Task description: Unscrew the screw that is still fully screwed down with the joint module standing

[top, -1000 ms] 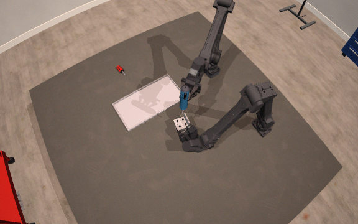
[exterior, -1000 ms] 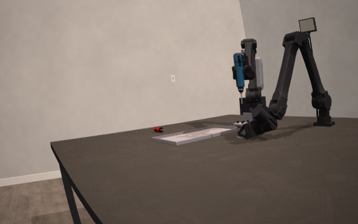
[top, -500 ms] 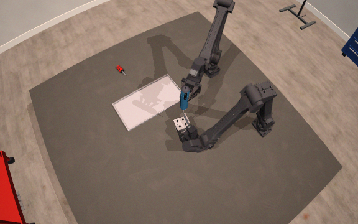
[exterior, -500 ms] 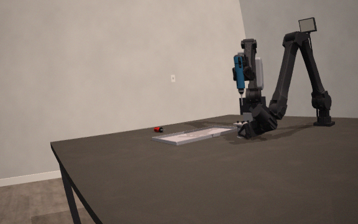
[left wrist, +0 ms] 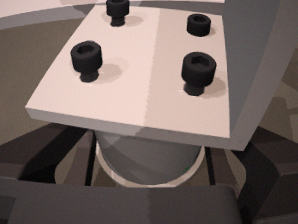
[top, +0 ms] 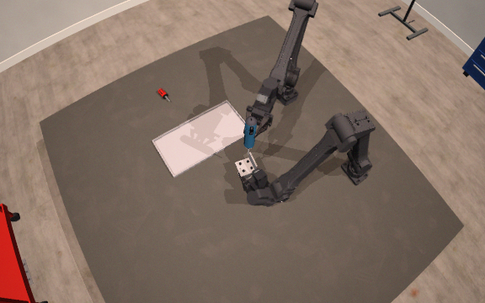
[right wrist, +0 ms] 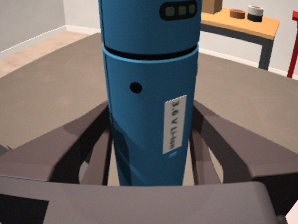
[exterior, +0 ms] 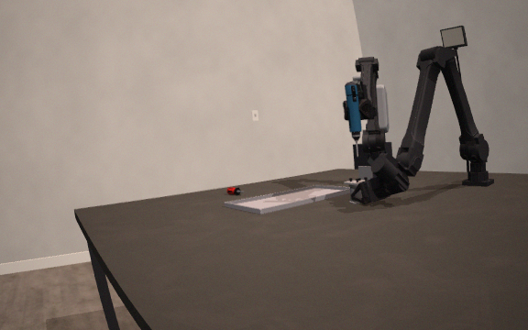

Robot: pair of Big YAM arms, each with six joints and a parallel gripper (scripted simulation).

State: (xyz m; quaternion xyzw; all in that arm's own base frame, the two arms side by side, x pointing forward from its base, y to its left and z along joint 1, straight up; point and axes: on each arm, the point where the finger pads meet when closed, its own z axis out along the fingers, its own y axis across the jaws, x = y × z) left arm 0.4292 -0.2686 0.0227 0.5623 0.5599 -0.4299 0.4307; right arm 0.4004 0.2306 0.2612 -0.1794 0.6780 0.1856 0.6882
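Now: left hand 50 mm below the white bracket plate. Also, from my left hand: red tool (580 mm to the right, 90 mm ahead, 10 mm below); then flat white tray (260 mm to the right, 60 mm ahead, 20 mm below).
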